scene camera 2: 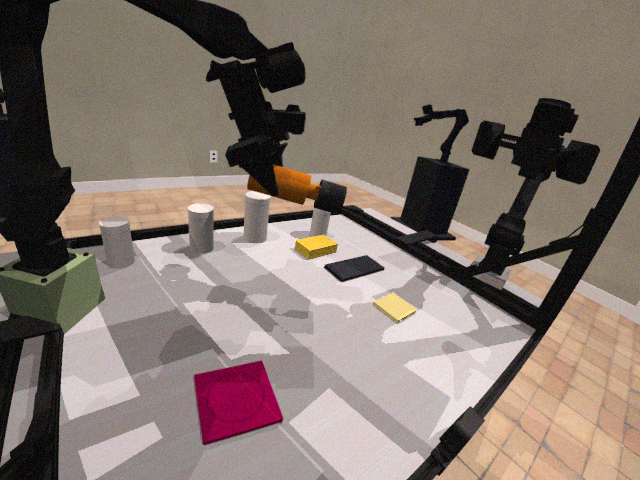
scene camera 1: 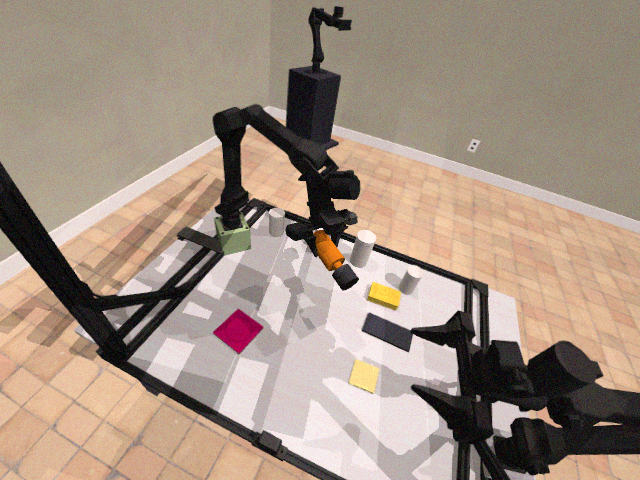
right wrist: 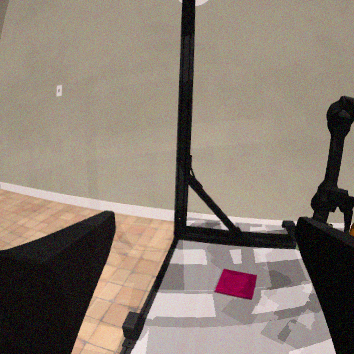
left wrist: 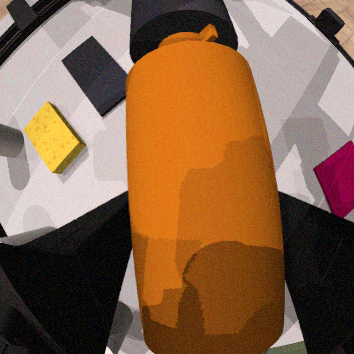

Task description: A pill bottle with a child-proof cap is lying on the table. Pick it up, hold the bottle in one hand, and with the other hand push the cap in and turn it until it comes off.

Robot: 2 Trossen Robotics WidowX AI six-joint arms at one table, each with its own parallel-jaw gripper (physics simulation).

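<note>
The orange pill bottle (scene camera 1: 329, 250) (scene camera 2: 292, 184) (left wrist: 200, 150) is up in the air above the table, tilted. Its black cap (scene camera 1: 345, 276) (scene camera 2: 330, 196) (left wrist: 180, 22) is on the neck end, pointing away from the left wrist and somewhat down. My left gripper (scene camera 1: 325, 242) (scene camera 2: 273, 178) (left wrist: 200, 199) is shut on the bottle's body, one finger on each side. My right gripper (scene camera 1: 413, 359) (scene camera 2: 535, 149) (right wrist: 210, 225) is open and empty, at the right of scene camera 1, apart from the bottle.
A yellow sponge (scene camera 1: 384, 296) (scene camera 2: 315, 246) (left wrist: 55, 137), a dark slab (scene camera 1: 387, 331) (scene camera 2: 354, 267) (left wrist: 97, 75), a pale yellow pad (scene camera 1: 364, 376) (scene camera 2: 394, 306) and a magenta square (scene camera 1: 238, 331) (scene camera 2: 237, 403) (right wrist: 236, 284) lie on the table. Several white cylinders stand along the frame's far edge.
</note>
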